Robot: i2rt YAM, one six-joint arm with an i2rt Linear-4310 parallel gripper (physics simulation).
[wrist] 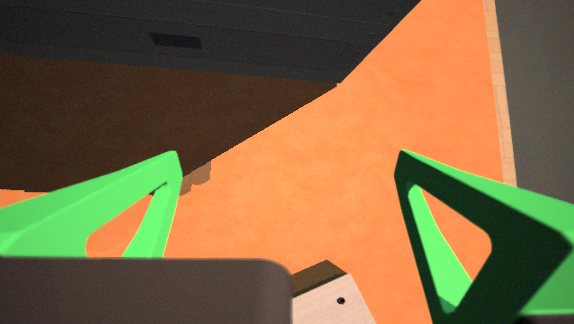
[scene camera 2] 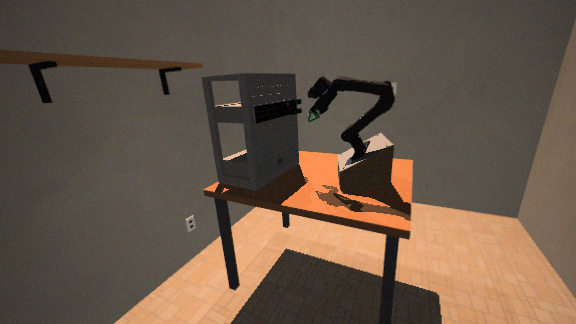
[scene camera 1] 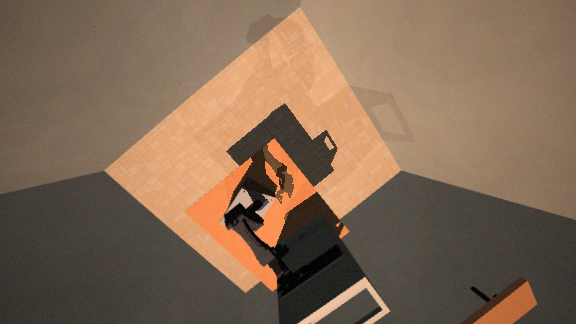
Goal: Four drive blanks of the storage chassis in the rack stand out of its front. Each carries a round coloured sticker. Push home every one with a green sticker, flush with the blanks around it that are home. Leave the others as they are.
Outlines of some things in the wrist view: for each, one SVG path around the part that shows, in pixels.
My gripper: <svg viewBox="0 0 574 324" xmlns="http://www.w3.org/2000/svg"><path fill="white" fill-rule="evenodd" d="M292 275L286 266L267 258L163 257L182 182L182 171L176 151L168 151L122 170L0 208L0 324L293 324ZM155 190L139 229L121 257L87 256L85 250L86 242L93 232ZM399 151L393 177L402 217L432 324L574 324L573 204L471 174L409 150ZM421 189L484 231L489 237L491 252L473 281L438 229Z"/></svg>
A grey rack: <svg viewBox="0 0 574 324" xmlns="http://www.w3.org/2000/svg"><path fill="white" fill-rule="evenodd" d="M0 50L10 56L158 67L341 84L421 0L0 0Z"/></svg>
